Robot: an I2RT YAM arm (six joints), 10 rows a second.
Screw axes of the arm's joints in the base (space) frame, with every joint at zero. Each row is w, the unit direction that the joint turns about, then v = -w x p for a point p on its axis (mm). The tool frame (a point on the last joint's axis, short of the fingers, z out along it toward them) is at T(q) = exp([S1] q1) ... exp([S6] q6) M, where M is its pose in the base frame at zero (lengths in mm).
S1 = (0, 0, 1, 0, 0, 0)
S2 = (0, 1, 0, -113.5, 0, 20)
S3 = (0, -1, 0, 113.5, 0, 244)
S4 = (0, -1, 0, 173.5, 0, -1)
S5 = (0, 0, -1, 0, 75, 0)
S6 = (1, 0, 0, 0, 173.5, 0)
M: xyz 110.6 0 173.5 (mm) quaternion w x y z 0.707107 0 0.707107 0
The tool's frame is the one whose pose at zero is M.
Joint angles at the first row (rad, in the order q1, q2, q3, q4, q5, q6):
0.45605 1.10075 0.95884 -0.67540 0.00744 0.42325
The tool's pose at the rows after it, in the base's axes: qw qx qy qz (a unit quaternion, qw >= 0); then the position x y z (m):
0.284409, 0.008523, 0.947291, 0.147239, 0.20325, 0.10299, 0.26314
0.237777, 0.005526, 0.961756, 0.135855, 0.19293, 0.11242, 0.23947
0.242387, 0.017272, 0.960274, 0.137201, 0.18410, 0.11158, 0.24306
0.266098, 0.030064, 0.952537, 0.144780, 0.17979, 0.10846, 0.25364
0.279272, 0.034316, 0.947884, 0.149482, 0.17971, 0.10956, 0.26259
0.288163, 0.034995, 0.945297, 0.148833, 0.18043, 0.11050, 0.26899
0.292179, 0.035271, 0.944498, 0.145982, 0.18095, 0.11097, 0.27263
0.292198, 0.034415, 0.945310, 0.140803, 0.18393, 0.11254, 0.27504
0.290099, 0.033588, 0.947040, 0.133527, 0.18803, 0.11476, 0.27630
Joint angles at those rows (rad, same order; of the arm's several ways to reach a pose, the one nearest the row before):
0.46904 1.13738 0.88598 -0.66739 0.00020 0.48696
0.52891 1.15911 0.82839 -0.68534 0.00820 0.53806
0.54952 1.11980 0.81844 -0.70555 0.02804 0.57736
0.55106 1.07596 0.82534 -0.70631 0.04865 0.59874
0.55790 1.06758 0.84935 -0.71048 0.06160 0.60978
0.56211 1.06757 0.87072 -0.71698 0.07496 0.61055
0.56440 1.06983 0.88518 -0.72536 0.08526 0.60979
0.56441 1.08662 0.90467 -0.73378 0.09290 0.60561
0.56438 1.11066 0.92526 -0.74215 0.10166 0.60139

